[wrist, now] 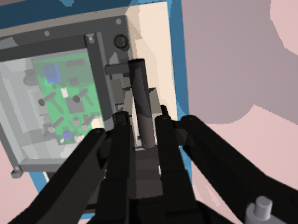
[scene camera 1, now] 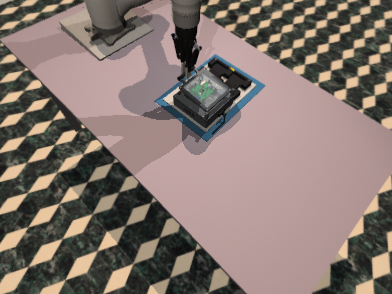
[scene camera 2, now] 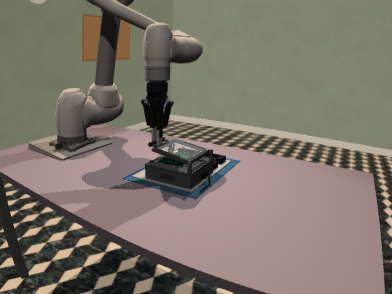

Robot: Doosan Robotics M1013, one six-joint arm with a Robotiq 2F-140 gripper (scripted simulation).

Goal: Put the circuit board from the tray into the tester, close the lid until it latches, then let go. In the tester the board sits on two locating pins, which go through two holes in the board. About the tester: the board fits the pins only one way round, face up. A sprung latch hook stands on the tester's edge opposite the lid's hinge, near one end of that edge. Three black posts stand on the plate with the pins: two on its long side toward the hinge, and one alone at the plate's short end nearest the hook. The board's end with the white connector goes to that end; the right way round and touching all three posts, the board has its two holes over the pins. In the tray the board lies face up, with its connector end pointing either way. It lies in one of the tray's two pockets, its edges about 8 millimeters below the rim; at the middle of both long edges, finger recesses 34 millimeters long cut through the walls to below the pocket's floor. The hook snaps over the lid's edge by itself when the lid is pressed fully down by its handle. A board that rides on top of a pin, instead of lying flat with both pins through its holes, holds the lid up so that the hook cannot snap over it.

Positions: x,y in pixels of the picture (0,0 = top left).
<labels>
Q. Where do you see a clear lid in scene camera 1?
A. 205,89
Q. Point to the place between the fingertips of my gripper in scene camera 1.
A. At 186,75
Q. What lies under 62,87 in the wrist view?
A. A clear lid.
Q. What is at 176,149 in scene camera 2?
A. A clear lid.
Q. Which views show my gripper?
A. The wrist view, scene camera 1 and scene camera 2: all of them.
</labels>
